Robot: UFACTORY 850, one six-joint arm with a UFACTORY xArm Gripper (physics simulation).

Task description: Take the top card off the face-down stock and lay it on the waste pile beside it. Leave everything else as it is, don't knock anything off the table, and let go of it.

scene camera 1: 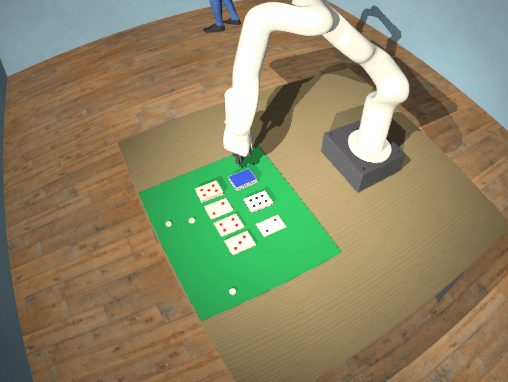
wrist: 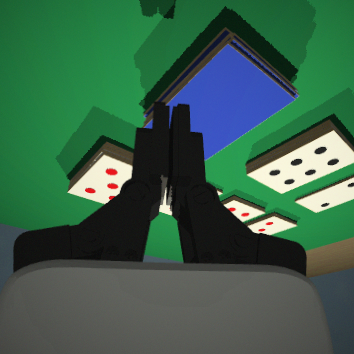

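Note:
The face-down stock [scene camera 1: 243, 178] [wrist: 235, 95] is a squared pile with a blue top, on the green mat [scene camera 1: 280, 265] [wrist: 60, 60]. Two thick face-up piles stand beside it: one with red pips [scene camera 1: 209, 191] [wrist: 97, 175] and one with black pips [scene camera 1: 258, 201] [wrist: 305, 162]. I cannot tell which is the waste pile. My gripper [scene camera 1: 239, 160] [wrist: 168, 122] is shut and empty, its fingertips together. In the scene view it is above the mat just behind the stock; in the wrist view its tips overlap the stock's edge. Its exact height is unclear.
Face-up cards [scene camera 1: 218, 208] [scene camera 1: 229, 225] [scene camera 1: 240, 242] lie in a row in front of the red-pip pile. A two-pip black card [scene camera 1: 271, 226] lies in front of the black-pip pile. Small white discs [scene camera 1: 168, 224] [scene camera 1: 192, 220] [scene camera 1: 232, 291] lie on the mat's outer parts.

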